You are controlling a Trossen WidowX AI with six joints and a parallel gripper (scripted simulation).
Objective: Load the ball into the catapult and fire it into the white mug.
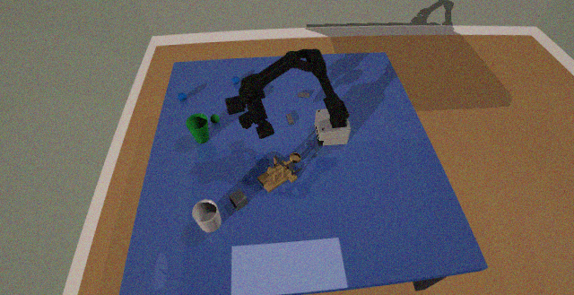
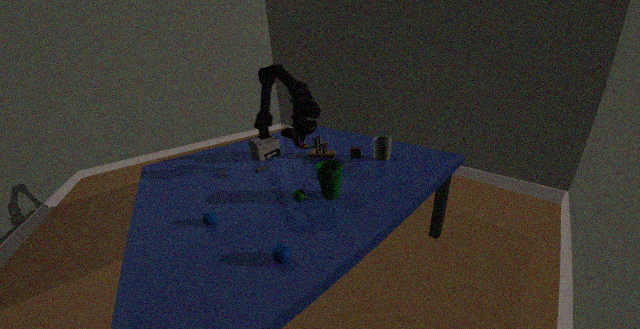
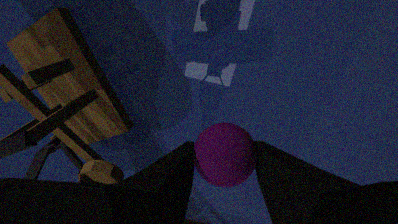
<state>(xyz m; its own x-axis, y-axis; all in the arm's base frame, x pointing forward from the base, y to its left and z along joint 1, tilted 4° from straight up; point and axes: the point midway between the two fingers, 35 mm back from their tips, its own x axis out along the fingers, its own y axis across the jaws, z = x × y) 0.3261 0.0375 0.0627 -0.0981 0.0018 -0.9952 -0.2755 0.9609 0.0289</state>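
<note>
Right now the wooden catapult is 8 cm behind my gripper tip, 14 cm to the left of it and 6 cm below it. Round my gripper tip: dark cube: 11 cm ahead, 27 cm to the left, 8 cm below; magenta ball: 1 cm above; green ball: 24 cm ahead, 17 cm to the right, 9 cm below.
</note>
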